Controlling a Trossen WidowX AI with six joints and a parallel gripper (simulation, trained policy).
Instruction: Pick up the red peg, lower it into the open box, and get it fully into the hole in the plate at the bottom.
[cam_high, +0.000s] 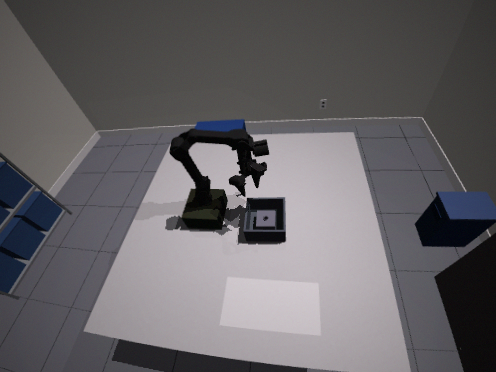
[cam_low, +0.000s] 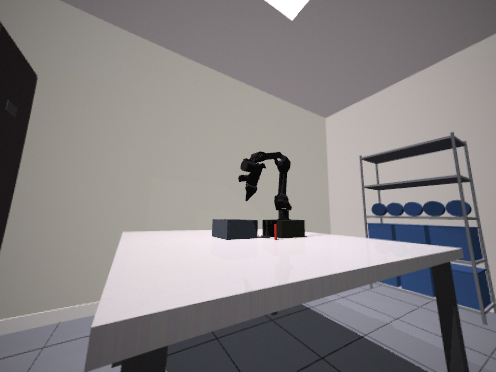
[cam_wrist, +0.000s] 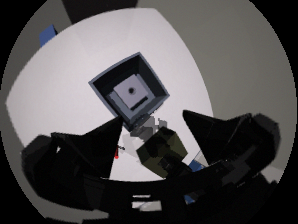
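My gripper tip is 180 mm above the red peg, 170 mm to the right of it and 60 mm past it. From my gripper tip the other things lie so: grey plate 170 mm below, 50 mm ahead, 40 mm to the right; dark box 190 mm below, 50 mm ahead, 40 mm to the right.
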